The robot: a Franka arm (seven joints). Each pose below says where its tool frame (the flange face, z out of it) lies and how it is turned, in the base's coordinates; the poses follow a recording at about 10 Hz.
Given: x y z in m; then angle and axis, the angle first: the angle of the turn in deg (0 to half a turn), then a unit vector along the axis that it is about.
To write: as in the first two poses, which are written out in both.
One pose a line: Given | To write
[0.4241 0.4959 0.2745 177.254 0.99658 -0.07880 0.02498] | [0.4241 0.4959 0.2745], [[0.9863 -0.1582 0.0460], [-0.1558 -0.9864 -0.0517], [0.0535 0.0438 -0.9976]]
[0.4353 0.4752 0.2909 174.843 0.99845 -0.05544 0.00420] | [0.4353 0.4752 0.2909], [[0.9938 -0.1109 0.0034], [-0.1101 -0.9898 -0.0902], [0.0134 0.0893 -0.9959]]
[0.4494 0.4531 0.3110 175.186 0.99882 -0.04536 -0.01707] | [0.4494 0.4531 0.3110], [[0.9953 -0.0890 -0.0378], [-0.0919 -0.9924 -0.0823], [-0.0302 0.0854 -0.9959]]
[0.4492 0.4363 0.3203 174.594 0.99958 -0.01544 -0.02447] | [0.4492 0.4363 0.3203], [[0.9983 -0.0285 -0.0503], [-0.0331 -0.9951 -0.0934], [-0.0474 0.0949 -0.9944]]
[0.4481 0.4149 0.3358 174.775 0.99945 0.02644 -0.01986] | [0.4481 0.4149 0.3358], [[0.9978 0.0546 -0.0372], [0.0509 -0.9944 -0.0921], [-0.0420 0.0900 -0.9951]]
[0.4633 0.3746 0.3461 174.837 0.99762 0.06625 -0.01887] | [0.4633 0.3746 0.3461], [[0.9905 0.1336 -0.0316], [0.1302 -0.9872 -0.0923], [-0.0435 0.0873 -0.9952]]
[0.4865 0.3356 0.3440 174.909 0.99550 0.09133 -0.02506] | [0.4865 0.3356 0.3440], [[0.9821 0.1837 -0.0417], [0.1793 -0.9794 -0.0929], [-0.0579 0.0838 -0.9948]]
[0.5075 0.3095 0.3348 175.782 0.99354 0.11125 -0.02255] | [0.5075 0.3095 0.3348], [[0.9743 0.2224 -0.0366], [0.2191 -0.9726 -0.0781], [-0.0529 0.0681 -0.9963]]
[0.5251 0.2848 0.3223 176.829 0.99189 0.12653 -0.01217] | [0.5251 0.2848 0.3223], [[0.9677 0.2515 -0.0171], [0.2501 -0.9665 -0.0579], [-0.0311 0.0518 -0.9982]]
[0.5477 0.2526 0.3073 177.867 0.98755 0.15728 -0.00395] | [0.5477 0.2526 0.3073], [[0.9505 0.3107 -0.0019], [0.3104 -0.9499 -0.0380], [-0.0137 0.0355 -0.9993]]
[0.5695 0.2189 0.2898 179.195 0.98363 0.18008 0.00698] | [0.5695 0.2189 0.2898], [[0.9350 0.3541 0.0163], [0.3543 -0.9350 -0.0113], [0.0112 0.0163 -0.9998]]
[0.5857 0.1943 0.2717 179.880 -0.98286 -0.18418 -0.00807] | [0.5857 0.1943 0.2717], [[0.9320 0.3621 0.0155], [0.3620 -0.9322 0.0050], [0.0162 0.0009 -0.9999]]
